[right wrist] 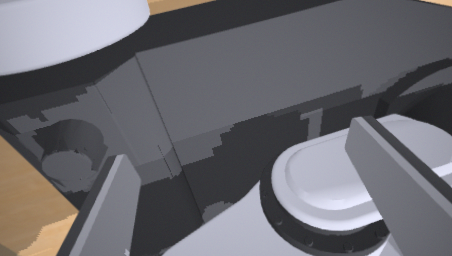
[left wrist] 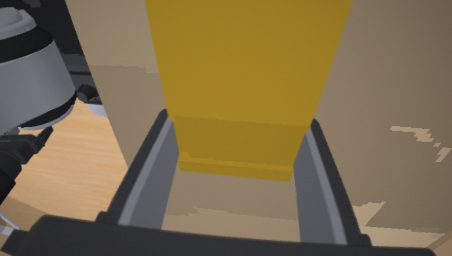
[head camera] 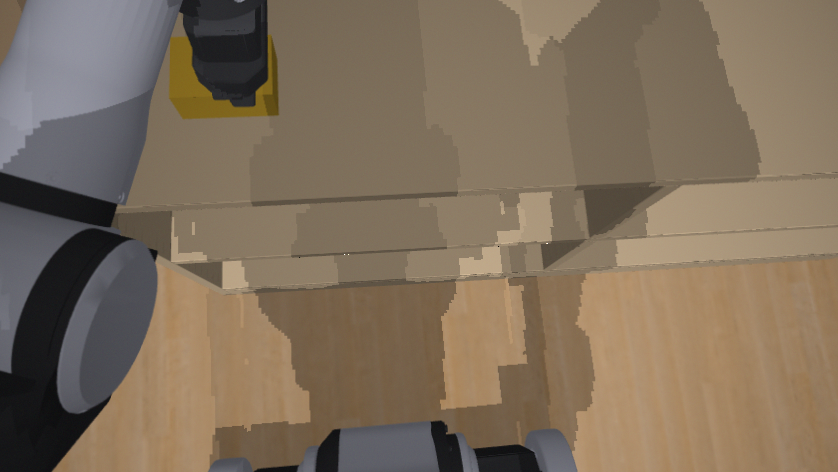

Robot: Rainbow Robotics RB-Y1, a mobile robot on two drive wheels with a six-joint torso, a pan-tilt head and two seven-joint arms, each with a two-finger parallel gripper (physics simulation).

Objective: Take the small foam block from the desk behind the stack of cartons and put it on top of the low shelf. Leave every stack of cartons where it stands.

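Places are measured from the robot's base along level axes (x left, y ahead, z down), in centimetres.
Where they show: left gripper, fingertip midpoint: (left wrist: 237, 127) (head camera: 244, 71); right gripper, fingertip midpoint: (right wrist: 239, 150).
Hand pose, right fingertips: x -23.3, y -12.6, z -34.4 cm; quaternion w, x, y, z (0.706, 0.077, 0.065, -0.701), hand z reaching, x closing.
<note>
After its pixels a point has its place.
The foam block (head camera: 181, 76) {x 15.8, y 48.6, z -67.1 cm} (left wrist: 250, 60) {x 14.6, y 49.9, z -67.0 cm} is yellow and sits between the fingers of my left gripper (head camera: 234, 100) (left wrist: 237, 127) {x 10.5, y 49.5, z -65.7 cm}, which is shut on it. In the head view they are at the upper left, over the pale top of the low shelf (head camera: 351, 146) {x 1.3, y 43.3, z -61.1 cm} (left wrist: 400, 100) {x 10.2, y 59.9, z -61.1 cm}. The gap between block and shelf top cannot be judged. My right gripper (right wrist: 239, 150) {x -23.3, y -12.6, z -34.4 cm} is open and empty, in front of the robot's own dark and white body parts. The desk and the stacks of cartons cannot be made out in these views.
The shelf's front edge runs across the middle of the head view, with open compartments below it. Wooden floor (head camera: 703, 351) {x -62.0, y 20.5, z -0.1 cm} lies in front of the shelf. In the right wrist view, the robot's dark base (right wrist: 250, 75) {x -16.8, y -19.1, z -17.0 cm} stands close behind the right fingers.
</note>
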